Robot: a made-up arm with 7 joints.
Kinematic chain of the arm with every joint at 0, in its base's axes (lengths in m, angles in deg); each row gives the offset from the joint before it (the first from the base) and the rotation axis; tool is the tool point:
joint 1: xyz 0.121 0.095 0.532 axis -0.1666 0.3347 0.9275
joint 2: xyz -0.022 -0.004 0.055 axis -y
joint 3: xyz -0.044 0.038 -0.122 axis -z
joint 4: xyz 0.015 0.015 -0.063 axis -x
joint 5: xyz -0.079 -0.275 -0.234 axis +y
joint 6: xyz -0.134 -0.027 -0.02 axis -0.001 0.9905 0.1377
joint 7: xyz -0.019 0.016 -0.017 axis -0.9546 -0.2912 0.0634
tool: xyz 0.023 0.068 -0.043
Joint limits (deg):
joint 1: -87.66..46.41
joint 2: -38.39..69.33
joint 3: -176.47..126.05
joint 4: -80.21..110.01
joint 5: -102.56..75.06
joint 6: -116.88..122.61
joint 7: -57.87..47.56
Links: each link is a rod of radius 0.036 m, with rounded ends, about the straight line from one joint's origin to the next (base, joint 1, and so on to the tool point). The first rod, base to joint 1, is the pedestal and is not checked.
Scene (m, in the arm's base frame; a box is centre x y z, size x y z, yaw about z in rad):
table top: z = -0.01
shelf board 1: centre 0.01 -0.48 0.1 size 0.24 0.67 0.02 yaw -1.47
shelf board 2: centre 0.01 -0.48 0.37 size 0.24 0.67 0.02 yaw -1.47
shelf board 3: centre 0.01 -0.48 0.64 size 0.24 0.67 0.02 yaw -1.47
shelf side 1: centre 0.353 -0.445 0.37 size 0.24 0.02 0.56 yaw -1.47
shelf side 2: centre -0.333 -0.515 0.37 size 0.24 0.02 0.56 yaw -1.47
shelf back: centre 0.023 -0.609 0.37 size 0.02 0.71 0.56 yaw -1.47
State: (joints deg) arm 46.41 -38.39 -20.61 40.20 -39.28 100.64 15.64
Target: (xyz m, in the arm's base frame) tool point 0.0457 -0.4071 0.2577
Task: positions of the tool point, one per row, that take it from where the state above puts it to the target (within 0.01 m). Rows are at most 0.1 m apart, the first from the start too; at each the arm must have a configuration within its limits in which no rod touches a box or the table.
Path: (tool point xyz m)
1: 0.1732 -0.4072 0.5191
2: 0.1670 -0.3619 0.5199
3: 0.1627 -0.3105 0.5195
4: 0.1594 -0.2548 0.5184
5: 0.1570 -0.1962 0.5168
6: 0.1311 -0.2359 0.4625
7: 0.0993 -0.2608 0.3989
8: 0.0644 -0.2680 0.3293
9: 0.0304 -0.2560 0.2577
10: 0.0265 -0.3137 0.2616
11: 0.0317 -0.3649 0.2625
12: 0.0457 -0.4071 0.2577

